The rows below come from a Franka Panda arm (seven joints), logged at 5 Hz.
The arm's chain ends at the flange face. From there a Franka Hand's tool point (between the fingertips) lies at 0.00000 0.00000 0.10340 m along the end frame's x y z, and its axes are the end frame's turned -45 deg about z.
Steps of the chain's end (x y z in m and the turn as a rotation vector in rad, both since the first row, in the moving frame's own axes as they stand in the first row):
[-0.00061 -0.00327 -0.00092 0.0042 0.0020 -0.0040]
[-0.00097 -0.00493 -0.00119 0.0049 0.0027 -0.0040]
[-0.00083 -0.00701 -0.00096 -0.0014 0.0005 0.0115]
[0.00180 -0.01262 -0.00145 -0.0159 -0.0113 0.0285]
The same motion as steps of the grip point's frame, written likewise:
[0.00233 -0.00291 -0.00092 0.0016 0.0044 -0.0040]
[0.00336 -0.00433 -0.00119 0.0016 0.0054 -0.0040]
[0.00430 -0.00541 -0.00096 -0.0013 -0.0006 0.0115]
[0.00820 -0.00734 -0.00147 -0.0033 -0.0192 0.0285]

